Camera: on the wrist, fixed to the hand. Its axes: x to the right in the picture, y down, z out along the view.
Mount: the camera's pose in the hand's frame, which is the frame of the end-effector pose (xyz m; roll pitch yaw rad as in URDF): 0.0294 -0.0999 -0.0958 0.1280 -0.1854 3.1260
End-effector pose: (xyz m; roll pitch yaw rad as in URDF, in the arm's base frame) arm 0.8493 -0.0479 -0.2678 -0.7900 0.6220 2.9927
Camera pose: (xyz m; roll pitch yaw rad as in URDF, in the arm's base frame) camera 0.8442 0.0928 -0.2821 1.0373 -0.7331 -0.3408
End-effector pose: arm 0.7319 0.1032 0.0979 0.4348 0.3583 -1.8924
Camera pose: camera 0.6898 0.1359 -0.0332 -0.3403 -0.5320 1.3232
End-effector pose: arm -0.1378 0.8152 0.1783 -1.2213 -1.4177 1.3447
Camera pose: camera -0.0293 0.7329 0.2167 0.6282 1.3010 -2.5303
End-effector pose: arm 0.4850 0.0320 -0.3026 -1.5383 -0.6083 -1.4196
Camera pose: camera 0.3824 0.0479 -0.2064 1.5352 0.6056 1.4954
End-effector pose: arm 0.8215 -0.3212 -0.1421 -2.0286 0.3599 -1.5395
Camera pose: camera 0.7821 -0.3965 -0.0290 2.2056 -0.2599 1.4373
